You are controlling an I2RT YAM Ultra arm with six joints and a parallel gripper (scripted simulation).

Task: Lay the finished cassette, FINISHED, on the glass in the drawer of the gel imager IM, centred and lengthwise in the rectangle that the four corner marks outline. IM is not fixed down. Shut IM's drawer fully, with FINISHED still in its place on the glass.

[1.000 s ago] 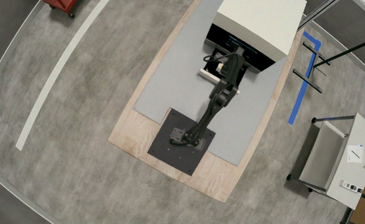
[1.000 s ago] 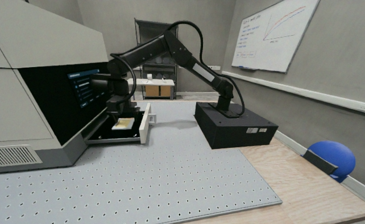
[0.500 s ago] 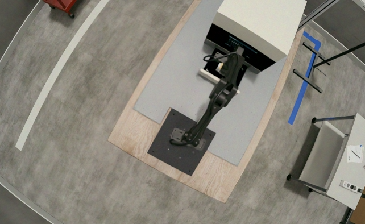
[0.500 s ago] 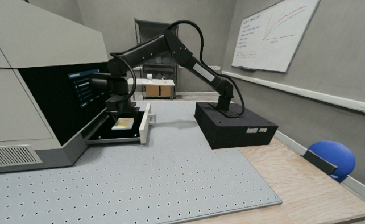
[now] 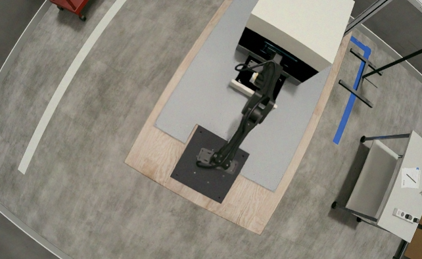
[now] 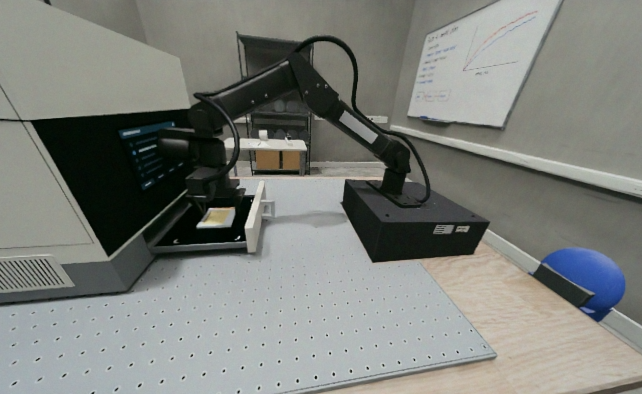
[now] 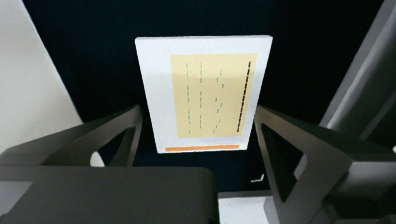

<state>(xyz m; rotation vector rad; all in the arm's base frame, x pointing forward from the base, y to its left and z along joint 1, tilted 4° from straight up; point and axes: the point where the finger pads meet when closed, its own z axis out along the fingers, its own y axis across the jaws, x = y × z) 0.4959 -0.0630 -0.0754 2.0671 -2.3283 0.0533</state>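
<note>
Now: the drawer 1 cm ahead of my hand. From my hand the other things lie so: finished cassette (1 cm ahead, 1 cm below).
</note>
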